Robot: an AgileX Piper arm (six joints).
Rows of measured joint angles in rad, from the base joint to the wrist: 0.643, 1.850, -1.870, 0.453, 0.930, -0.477; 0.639, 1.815, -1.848, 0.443, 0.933, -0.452; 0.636, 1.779, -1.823, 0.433, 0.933, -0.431; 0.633, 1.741, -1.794, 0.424, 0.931, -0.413; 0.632, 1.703, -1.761, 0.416, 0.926, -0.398; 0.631, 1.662, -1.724, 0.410, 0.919, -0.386; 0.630, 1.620, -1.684, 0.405, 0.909, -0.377; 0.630, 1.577, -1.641, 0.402, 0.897, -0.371; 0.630, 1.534, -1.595, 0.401, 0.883, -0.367; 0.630, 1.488, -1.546, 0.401, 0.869, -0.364; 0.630, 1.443, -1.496, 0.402, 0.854, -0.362; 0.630, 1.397, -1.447, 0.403, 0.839, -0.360; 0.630, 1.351, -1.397, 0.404, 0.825, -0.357; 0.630, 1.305, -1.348, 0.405, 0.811, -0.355; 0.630, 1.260, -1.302, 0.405, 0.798, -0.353; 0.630, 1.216, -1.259, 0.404, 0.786, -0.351; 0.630, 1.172, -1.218, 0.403, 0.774, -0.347; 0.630, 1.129, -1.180, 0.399, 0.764, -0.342
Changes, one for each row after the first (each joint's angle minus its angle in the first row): -0.004, -0.035, 0.022, -0.010, 0.003, 0.025; -0.007, -0.071, 0.047, -0.020, 0.003, 0.046; -0.010, -0.109, 0.076, -0.029, 0.001, 0.064; -0.011, -0.147, 0.109, -0.037, -0.004, 0.079; -0.012, -0.188, 0.146, -0.043, -0.011, 0.091; -0.013, -0.230, 0.186, -0.048, -0.021, 0.100; -0.013, -0.273, 0.229, -0.051, -0.033, 0.106; -0.013, -0.316, 0.275, -0.052, -0.047, 0.110; -0.013, -0.362, 0.324, -0.052, -0.061, 0.113; -0.013, -0.407, 0.374, -0.051, -0.076, 0.115; -0.013, -0.453, 0.423, -0.050, -0.091, 0.117; -0.013, -0.499, 0.473, -0.049, -0.105, 0.120; -0.013, -0.545, 0.522, -0.048, -0.119, 0.122; -0.013, -0.590, 0.568, -0.048, -0.132, 0.124; -0.013, -0.634, 0.611, -0.049, -0.144, 0.126; -0.013, -0.678, 0.652, -0.050, -0.156, 0.130; -0.013, -0.721, 0.690, -0.054, -0.166, 0.135
